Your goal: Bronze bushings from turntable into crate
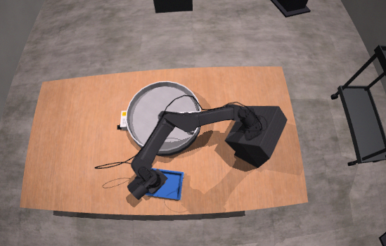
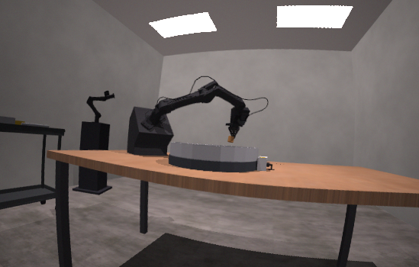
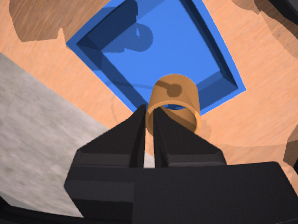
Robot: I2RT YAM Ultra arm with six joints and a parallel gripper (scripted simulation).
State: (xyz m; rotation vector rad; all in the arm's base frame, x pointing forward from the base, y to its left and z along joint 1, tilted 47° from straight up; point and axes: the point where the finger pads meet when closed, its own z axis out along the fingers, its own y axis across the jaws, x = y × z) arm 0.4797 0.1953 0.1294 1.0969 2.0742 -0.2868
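The blue crate is 130 mm below my hand, 20 mm behind it and 10 mm to the right of it. Also, from my hand: round grey turntable: 360 mm to the right, 150 mm behind, 100 mm below.
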